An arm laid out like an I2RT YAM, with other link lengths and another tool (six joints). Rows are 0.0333 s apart.
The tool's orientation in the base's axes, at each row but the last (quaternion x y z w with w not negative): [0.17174 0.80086 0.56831 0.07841]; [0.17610 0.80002 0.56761 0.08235]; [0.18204 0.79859 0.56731 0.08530]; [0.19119 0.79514 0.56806 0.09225]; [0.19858 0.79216 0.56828 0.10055]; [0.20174 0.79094 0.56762 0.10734]
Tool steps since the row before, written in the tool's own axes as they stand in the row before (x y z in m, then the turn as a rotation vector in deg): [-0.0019 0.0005 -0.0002 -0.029 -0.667 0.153]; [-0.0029 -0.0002 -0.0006 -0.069 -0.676 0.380]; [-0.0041 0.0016 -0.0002 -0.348 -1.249 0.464]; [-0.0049 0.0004 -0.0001 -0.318 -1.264 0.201]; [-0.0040 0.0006 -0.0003 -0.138 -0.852 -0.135]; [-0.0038 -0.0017 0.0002 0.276 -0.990 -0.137]
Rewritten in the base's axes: [0.0018 -0.0007 0.0004 -0.048 -0.072 -0.679]; [0.0024 -0.0017 -0.0002 0.063 0.110 -0.768]; [0.0040 -0.0013 0.0013 0.237 -0.091 -1.354]; [0.0045 -0.0020 0.0001 0.111 -0.311 -1.277]; [0.0036 -0.0018 0.0004 -0.098 -0.410 -0.765]; [0.0031 -0.0020 -0.0019 -0.497 -0.267 -0.870]
